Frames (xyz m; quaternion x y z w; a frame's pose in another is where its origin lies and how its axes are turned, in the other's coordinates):
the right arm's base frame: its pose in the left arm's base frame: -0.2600 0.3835 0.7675 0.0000 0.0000 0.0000 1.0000
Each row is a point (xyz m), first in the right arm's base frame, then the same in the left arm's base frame.
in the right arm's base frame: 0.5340 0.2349 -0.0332
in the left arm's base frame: 0.2740 0.6184 0.7343
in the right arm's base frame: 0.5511 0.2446 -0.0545
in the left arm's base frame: 0.2911 0.6281 0.7130
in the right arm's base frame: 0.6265 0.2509 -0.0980
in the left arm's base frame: 0.3665 0.6344 0.6695
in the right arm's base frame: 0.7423 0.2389 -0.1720
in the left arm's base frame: 0.4823 0.6224 0.5955
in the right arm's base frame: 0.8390 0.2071 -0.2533
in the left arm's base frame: 0.5790 0.5906 0.5142
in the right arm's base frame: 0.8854 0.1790 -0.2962
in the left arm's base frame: 0.6254 0.5625 0.4713
